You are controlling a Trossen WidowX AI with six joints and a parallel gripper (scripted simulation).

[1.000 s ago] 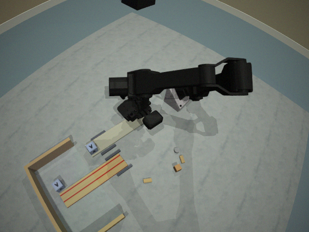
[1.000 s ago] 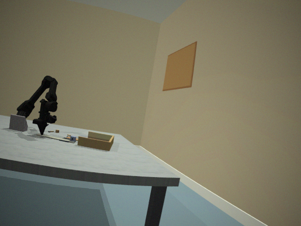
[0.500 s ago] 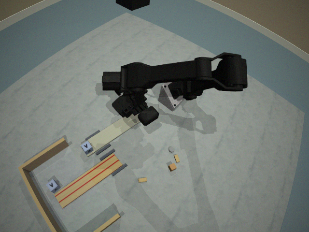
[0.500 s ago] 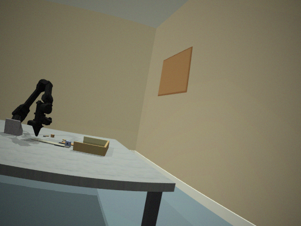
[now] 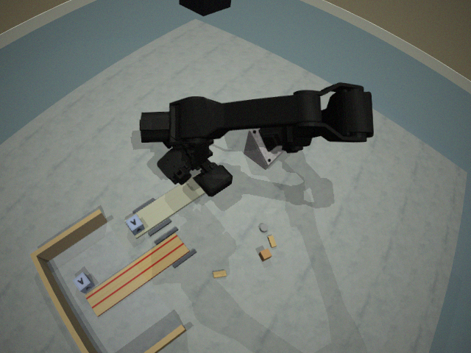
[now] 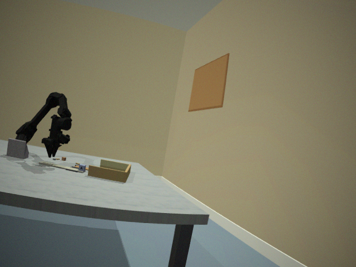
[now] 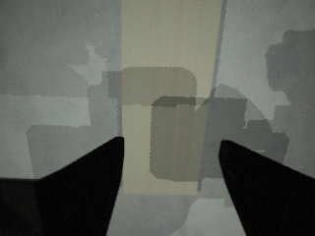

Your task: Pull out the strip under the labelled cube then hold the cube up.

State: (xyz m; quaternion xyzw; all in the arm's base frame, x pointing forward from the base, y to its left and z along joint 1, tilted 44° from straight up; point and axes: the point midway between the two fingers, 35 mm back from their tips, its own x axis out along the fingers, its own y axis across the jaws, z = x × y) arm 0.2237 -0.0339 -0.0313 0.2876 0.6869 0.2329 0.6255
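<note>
Right now my gripper tip is 7 cm short of the pale cream strip, 4 cm above it and 1 cm to the left of it.
</note>
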